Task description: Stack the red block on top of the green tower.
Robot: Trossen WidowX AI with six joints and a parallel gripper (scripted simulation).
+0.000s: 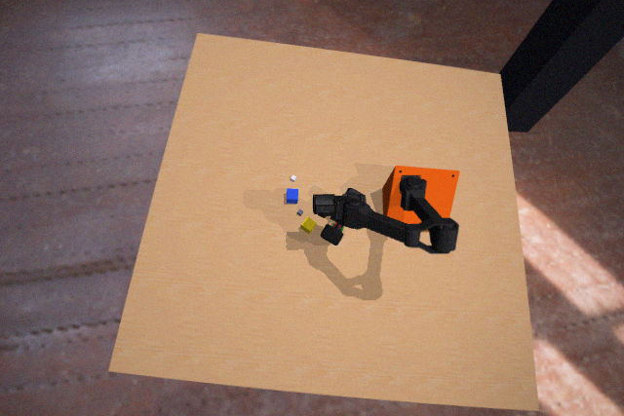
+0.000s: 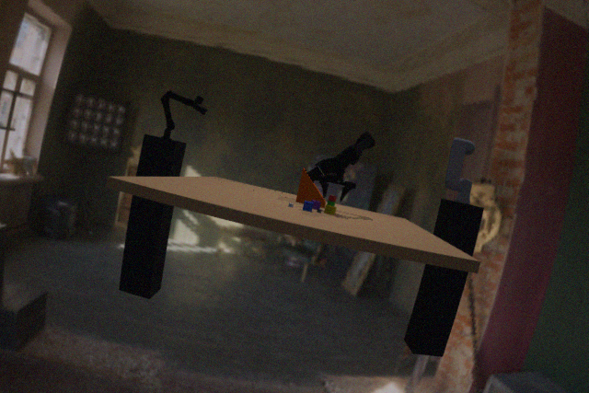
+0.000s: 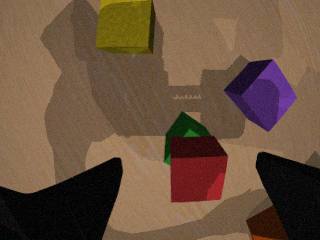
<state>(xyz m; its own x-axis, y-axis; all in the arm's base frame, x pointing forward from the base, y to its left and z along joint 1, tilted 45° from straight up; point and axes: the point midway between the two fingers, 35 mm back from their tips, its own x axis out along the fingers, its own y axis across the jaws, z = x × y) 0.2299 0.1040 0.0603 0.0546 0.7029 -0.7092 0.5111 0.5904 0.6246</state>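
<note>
Now: gripper tip 10 mm below the red block. The rest, counted from my gripper tip: tiny grey cube: 120 mm ahead, 60 mm to the right, 50 mm below; then yellow block: 100 mm ahead, 10 mm to the right, 40 mm below; then purple block: 70 mm to the right, 40 mm below.
</note>
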